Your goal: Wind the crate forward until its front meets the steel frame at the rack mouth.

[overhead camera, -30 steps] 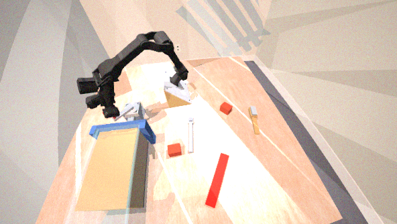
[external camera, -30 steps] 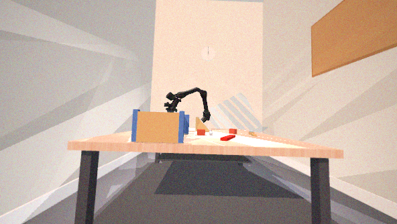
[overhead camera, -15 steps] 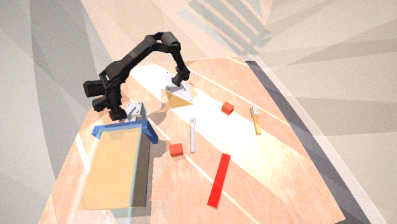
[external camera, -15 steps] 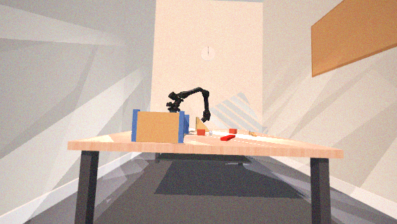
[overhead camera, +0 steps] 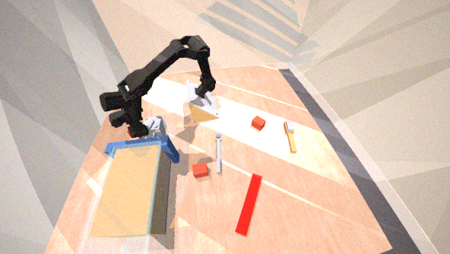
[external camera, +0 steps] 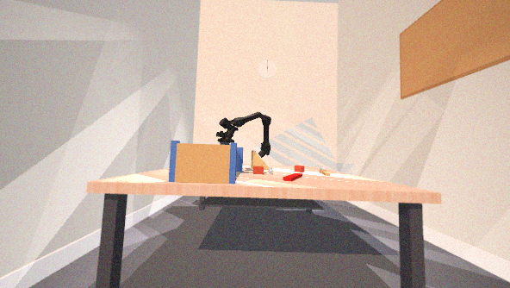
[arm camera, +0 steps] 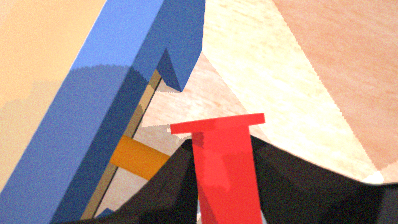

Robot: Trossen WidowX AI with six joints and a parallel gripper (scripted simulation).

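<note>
My gripper tip is now 40 mm past the grey crank arm, 30 mm to the right of it and 30 mm above it. Round my gripper tip: blue steel frame: 60 mm ahead, 40 mm to the left, 30 mm below; grey winch: 120 mm behind, 40 mm to the left, 100 mm below; red grip: 10 mm behind, 10 mm to the left.
</note>
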